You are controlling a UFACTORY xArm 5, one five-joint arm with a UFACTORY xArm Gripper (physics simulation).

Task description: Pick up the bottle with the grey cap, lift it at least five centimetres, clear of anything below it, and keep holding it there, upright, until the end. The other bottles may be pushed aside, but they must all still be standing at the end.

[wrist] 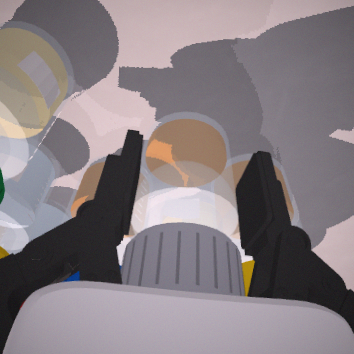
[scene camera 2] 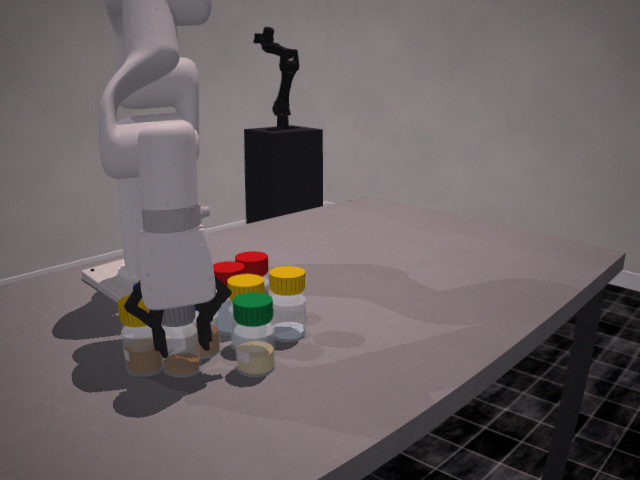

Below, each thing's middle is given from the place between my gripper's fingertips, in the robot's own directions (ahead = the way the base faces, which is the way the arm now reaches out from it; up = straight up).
Now: hand 100 mm to the right of the green-capped bottle (scene camera 2: 254, 334), 30 mm short of it and 10 mm below it. From my hand the other things lie so: grey-capped bottle (scene camera 2: 183, 360) (20 mm behind, 10 mm above).
